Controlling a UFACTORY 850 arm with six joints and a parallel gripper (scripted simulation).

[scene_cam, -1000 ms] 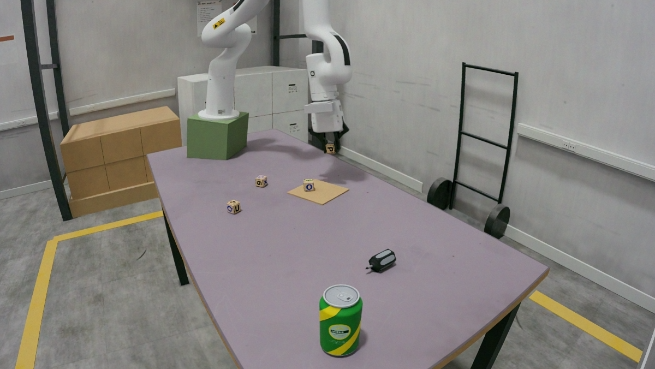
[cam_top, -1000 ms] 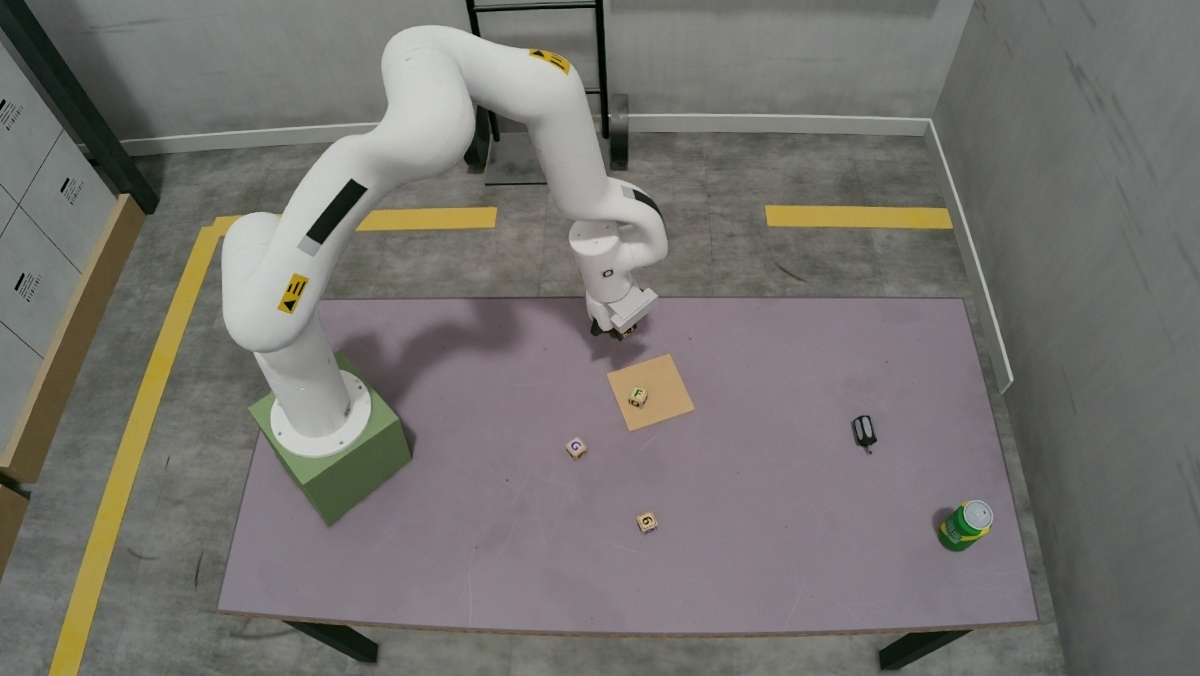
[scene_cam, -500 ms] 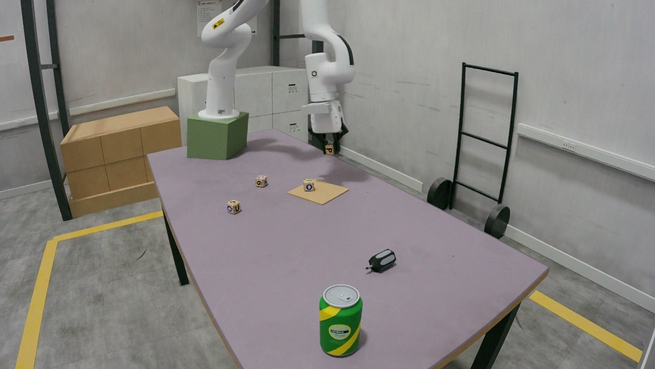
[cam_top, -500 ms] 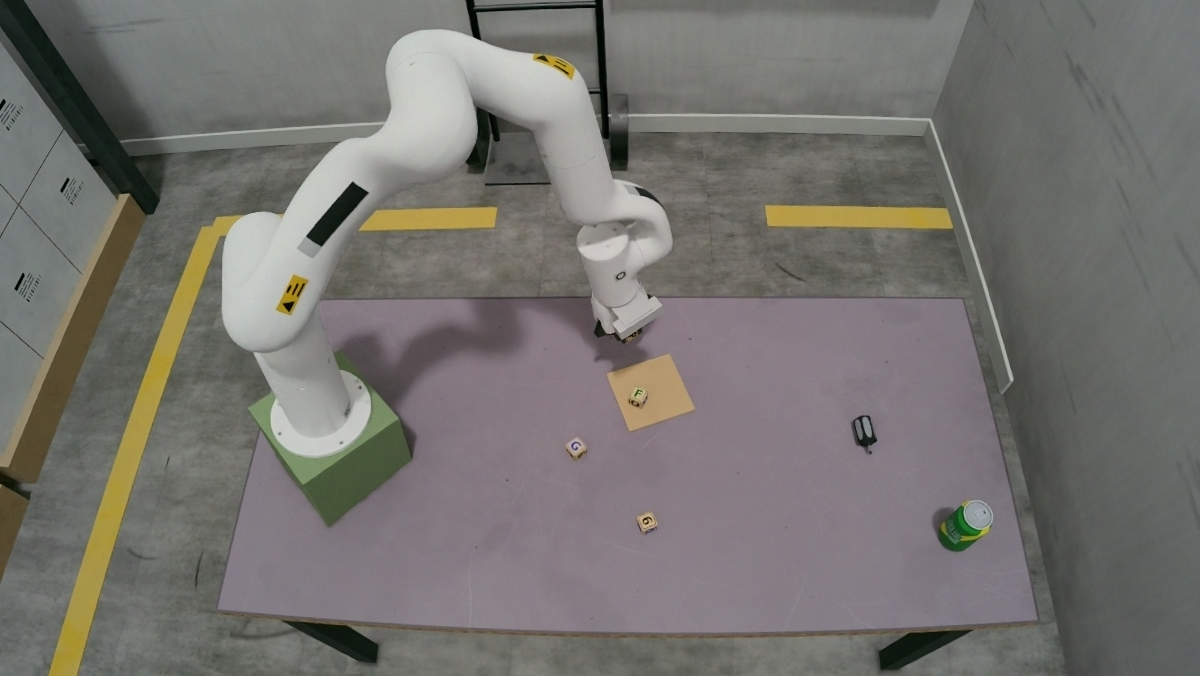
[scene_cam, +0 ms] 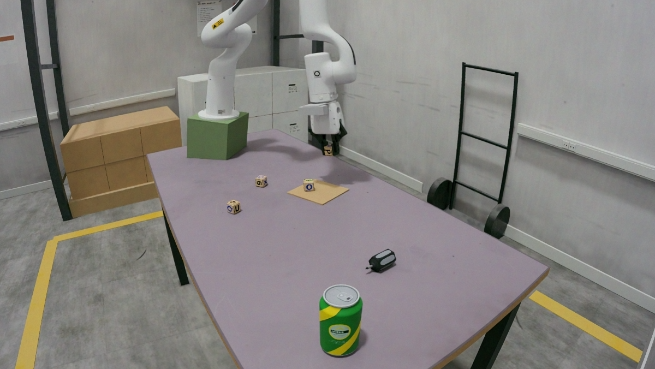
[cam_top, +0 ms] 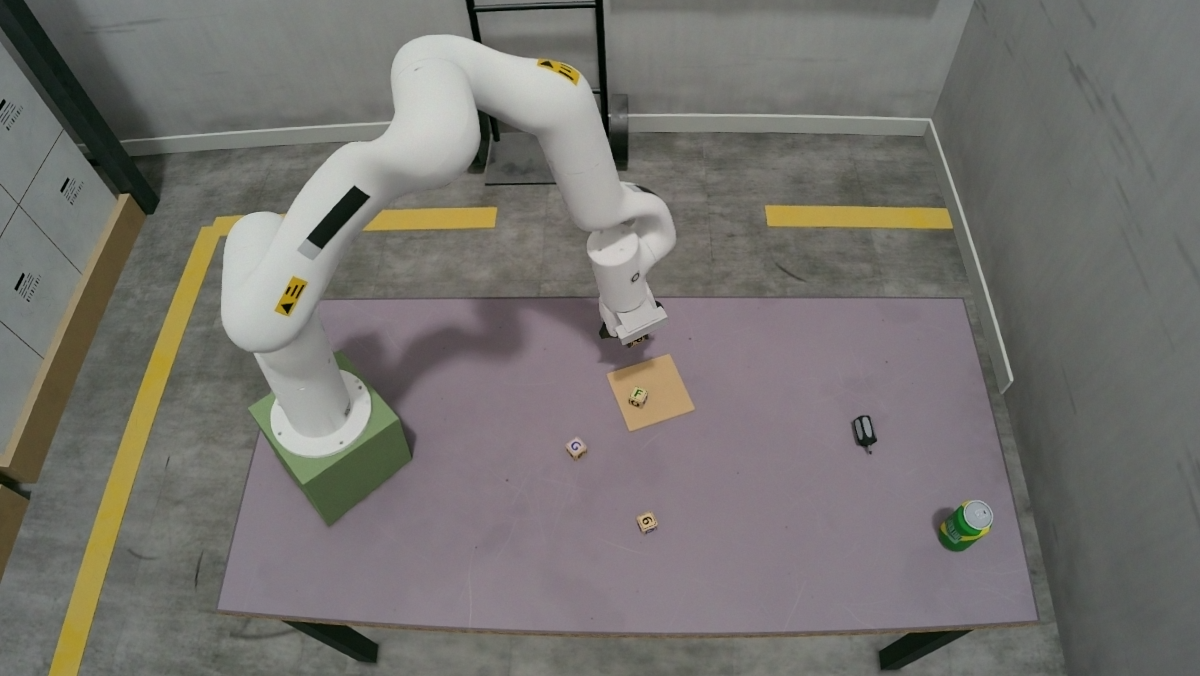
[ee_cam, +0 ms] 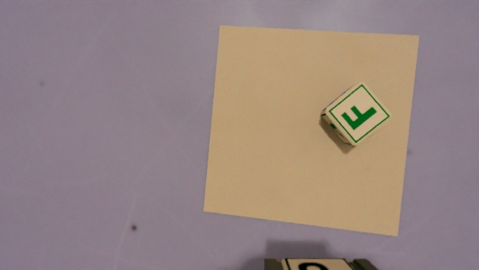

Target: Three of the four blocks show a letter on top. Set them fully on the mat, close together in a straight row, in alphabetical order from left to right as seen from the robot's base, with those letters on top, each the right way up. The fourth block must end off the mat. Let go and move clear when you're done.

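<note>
My hand is 120 mm above the tan mat, 60 mm to the left of it and 40 mm short of it. Also, from my hand: small black tool: 470 mm ahead, 130 mm to the right, 110 mm below; then green can: 640 mm ahead, 330 mm to the right, 60 mm below.
</note>
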